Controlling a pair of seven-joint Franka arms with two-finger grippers.
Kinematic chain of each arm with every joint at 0, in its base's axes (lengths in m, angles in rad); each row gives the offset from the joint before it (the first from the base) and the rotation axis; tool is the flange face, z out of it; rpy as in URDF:
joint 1: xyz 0 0 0.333 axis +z
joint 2: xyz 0 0 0 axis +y
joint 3: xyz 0 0 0.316 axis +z
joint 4: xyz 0.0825 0 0 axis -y
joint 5: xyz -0.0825 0 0.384 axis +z
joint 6: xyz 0 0 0 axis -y
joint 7: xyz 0.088 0 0 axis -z
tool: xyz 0 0 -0.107 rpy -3.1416 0 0
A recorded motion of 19 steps. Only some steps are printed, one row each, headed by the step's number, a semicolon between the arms.
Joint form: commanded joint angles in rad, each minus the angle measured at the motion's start. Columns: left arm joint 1, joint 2, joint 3, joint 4, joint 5, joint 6, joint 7; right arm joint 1, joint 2, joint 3, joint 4, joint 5, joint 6, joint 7.
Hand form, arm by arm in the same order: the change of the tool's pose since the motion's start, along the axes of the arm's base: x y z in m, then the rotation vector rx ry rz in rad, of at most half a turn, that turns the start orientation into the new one. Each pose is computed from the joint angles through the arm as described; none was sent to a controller.
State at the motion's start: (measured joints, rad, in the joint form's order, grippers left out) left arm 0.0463 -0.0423 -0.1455 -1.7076 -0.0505 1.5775 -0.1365; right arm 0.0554 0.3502 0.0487 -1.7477 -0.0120 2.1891 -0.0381
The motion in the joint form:
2: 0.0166 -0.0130 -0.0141 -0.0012 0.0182 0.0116 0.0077; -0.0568 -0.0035 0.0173 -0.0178 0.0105 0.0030 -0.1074
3: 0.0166 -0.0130 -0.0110 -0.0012 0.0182 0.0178 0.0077; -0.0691 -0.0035 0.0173 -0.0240 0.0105 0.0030 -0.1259
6: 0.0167 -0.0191 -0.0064 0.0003 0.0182 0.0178 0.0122; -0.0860 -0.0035 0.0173 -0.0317 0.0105 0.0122 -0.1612
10: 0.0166 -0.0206 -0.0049 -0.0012 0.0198 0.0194 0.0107; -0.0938 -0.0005 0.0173 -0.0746 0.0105 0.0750 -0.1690
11: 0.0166 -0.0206 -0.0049 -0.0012 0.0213 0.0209 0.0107; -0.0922 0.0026 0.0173 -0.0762 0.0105 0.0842 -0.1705
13: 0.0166 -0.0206 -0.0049 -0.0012 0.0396 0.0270 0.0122; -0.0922 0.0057 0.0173 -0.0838 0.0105 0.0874 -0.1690
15: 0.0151 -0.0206 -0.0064 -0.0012 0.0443 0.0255 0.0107; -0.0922 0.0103 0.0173 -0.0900 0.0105 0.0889 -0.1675
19: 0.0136 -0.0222 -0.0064 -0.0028 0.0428 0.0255 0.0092; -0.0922 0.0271 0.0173 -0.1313 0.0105 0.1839 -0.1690
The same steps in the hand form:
2: -0.0017 0.0028 0.0071 0.0179 -0.0253 -0.0064; -0.0018 -0.0265 -0.0056 0.0047 0.0100 0.0614
3: -0.0009 0.0045 0.0076 0.0172 -0.0314 -0.0031; -0.0028 -0.0345 -0.0085 0.0031 0.0158 0.0677
6: -0.0021 0.0069 0.0116 0.0169 -0.0391 -0.0028; -0.0032 -0.0455 -0.0112 0.0003 0.0135 0.0859
10: -0.0023 0.0078 0.0118 0.0186 -0.0408 0.0000; -0.0070 -0.0503 -0.0269 -0.0003 -0.0035 0.0855
11: -0.0021 0.0080 0.0119 0.0200 -0.0424 -0.0001; -0.0065 -0.0493 -0.0288 -0.0004 -0.0081 0.0885
13: -0.0013 0.0098 0.0124 0.0375 -0.0501 -0.0032; -0.0080 -0.0493 -0.0339 0.0001 -0.0005 0.0871
15: -0.0016 0.0087 0.0123 0.0424 -0.0490 -0.0052; -0.0094 -0.0492 -0.0396 0.0007 0.0088 0.0857
19: -0.0022 0.0077 0.0124 0.0413 -0.0489 -0.0051; -0.0112 -0.0490 -0.0597 0.0010 -0.0282 0.0860

